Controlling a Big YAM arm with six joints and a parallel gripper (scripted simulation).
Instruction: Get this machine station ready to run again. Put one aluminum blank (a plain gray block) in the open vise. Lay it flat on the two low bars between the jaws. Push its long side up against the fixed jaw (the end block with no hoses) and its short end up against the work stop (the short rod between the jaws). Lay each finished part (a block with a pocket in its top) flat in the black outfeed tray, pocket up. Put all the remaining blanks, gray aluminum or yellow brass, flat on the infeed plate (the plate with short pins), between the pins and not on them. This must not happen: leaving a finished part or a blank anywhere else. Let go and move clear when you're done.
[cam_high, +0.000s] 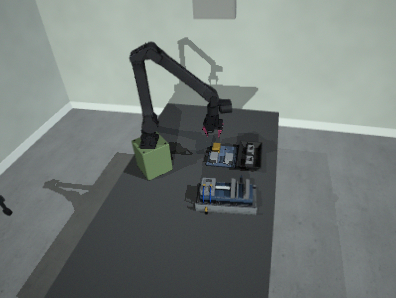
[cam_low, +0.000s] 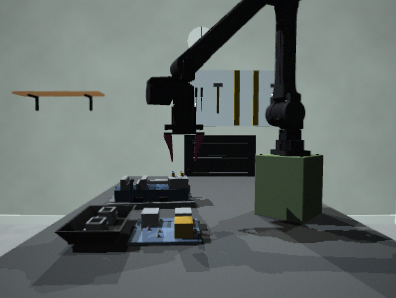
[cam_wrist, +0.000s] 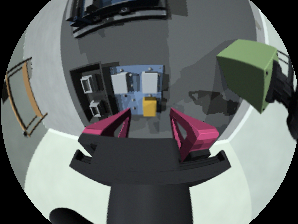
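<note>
The gray aluminum blank lies 160 mm below my hand. From my hand the other things lie so: vise: 290 mm to the right, 150 mm below, 90 mm ahead; then yellow brass blank: 160 mm below, 90 mm to the left, 10 mm ahead.
</note>
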